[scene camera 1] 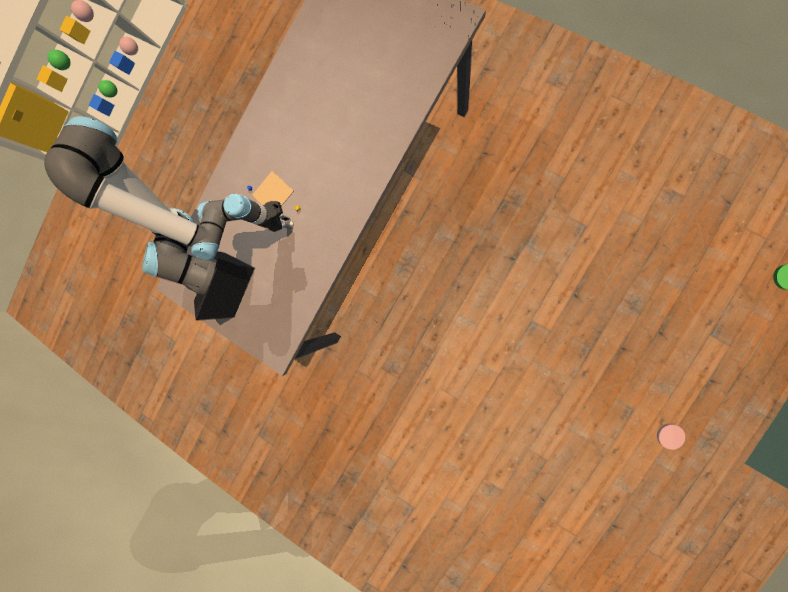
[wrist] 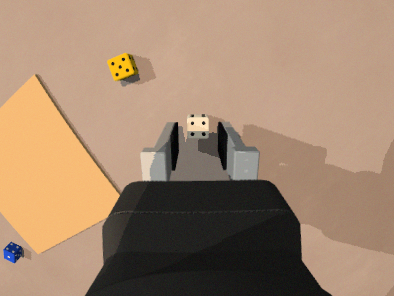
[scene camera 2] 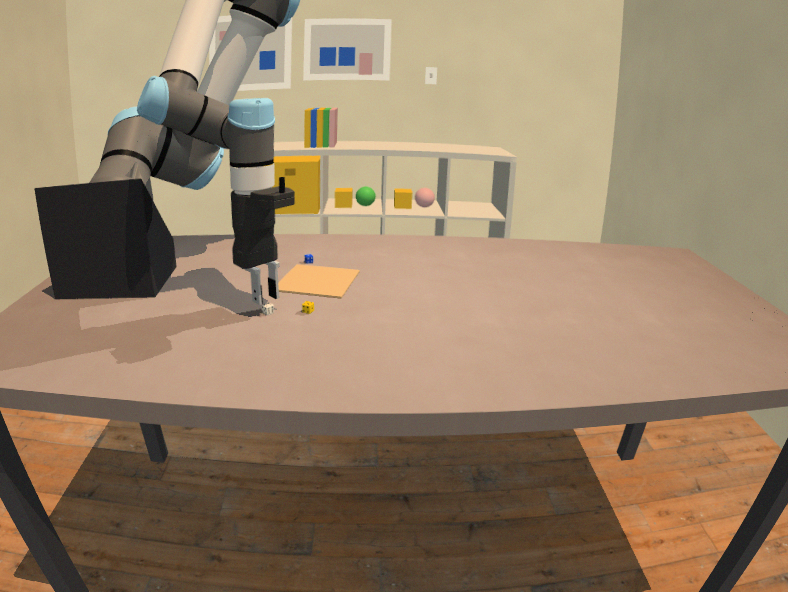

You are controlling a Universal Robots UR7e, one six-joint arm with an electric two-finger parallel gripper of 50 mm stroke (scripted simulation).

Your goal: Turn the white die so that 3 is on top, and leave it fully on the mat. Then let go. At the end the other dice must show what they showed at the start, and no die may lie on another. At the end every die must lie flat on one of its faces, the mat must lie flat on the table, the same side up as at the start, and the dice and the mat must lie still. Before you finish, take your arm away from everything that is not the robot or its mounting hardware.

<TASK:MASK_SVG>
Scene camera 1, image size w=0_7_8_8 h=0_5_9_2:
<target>mat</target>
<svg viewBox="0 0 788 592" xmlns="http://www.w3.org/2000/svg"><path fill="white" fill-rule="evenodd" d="M271 171L254 192L253 197L261 205L269 201L278 201L282 206L294 191Z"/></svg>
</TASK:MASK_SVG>
